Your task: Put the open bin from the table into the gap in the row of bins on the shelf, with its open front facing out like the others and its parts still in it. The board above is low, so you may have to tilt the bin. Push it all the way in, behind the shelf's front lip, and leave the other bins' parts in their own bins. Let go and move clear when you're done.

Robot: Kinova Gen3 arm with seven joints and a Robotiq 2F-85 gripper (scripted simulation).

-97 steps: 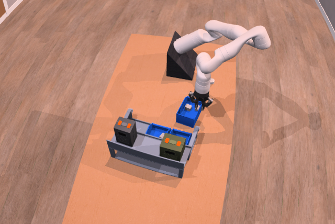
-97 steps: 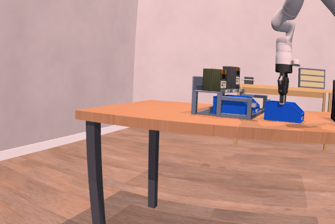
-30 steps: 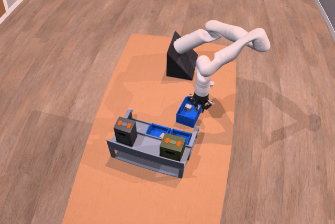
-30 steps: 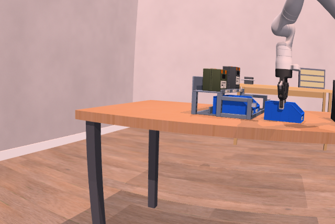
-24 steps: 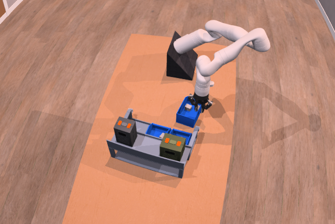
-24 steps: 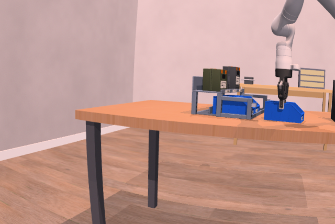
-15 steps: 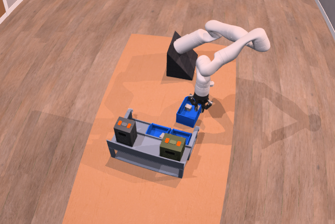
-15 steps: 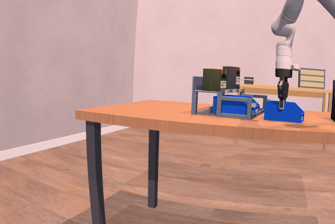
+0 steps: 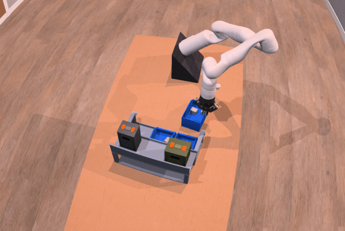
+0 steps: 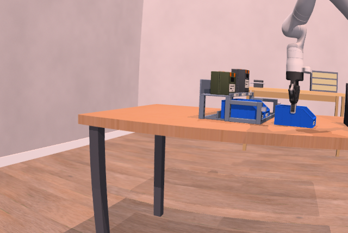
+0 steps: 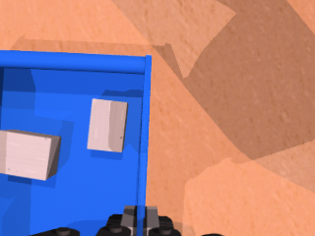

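Now: hand 60 mm to the left of the grey block, 60 mm above it and 50 mm past it. Also, from my hand: grey shelf (220 mm ahead, 200 mm to the right); dark grey box (330 mm to the right, 270 mm ahead, 90 mm above); olive box (310 mm ahead, 110 mm to the right, 80 mm above).
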